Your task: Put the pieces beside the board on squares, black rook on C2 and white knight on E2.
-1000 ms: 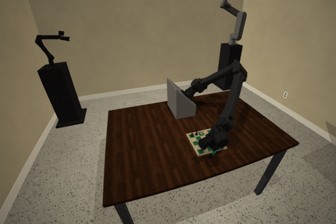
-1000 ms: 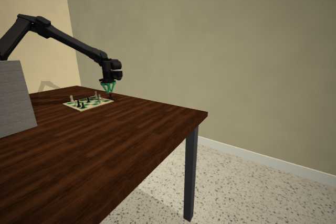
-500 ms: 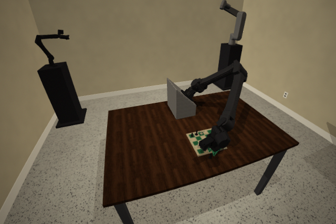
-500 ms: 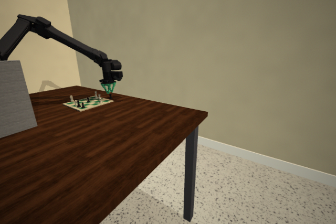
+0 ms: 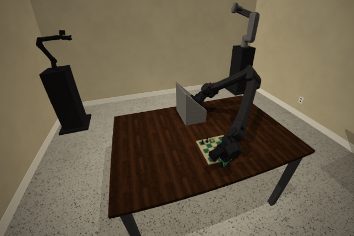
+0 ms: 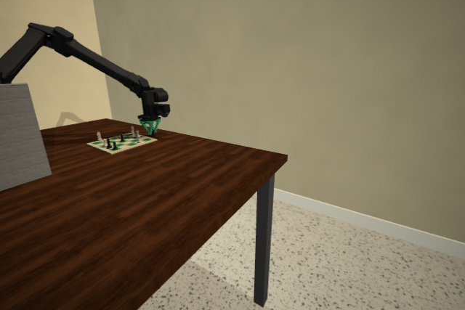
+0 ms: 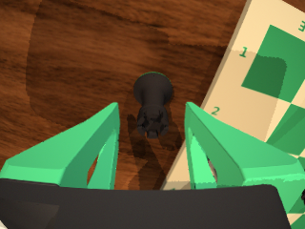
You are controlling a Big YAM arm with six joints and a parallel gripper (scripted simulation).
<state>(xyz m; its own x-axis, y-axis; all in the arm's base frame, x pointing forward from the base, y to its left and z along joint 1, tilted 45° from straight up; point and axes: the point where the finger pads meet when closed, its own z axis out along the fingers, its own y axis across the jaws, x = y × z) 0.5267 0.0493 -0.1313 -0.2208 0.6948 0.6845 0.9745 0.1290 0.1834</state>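
My hand is 10 mm to the left of the black rook and 10 mm above it. The rest, counted from my hand: green-and-cream chessboard: 140 mm behind, 40 mm to the left, 20 mm below; then white knight: 170 mm behind, 180 mm to the left, 10 mm below.
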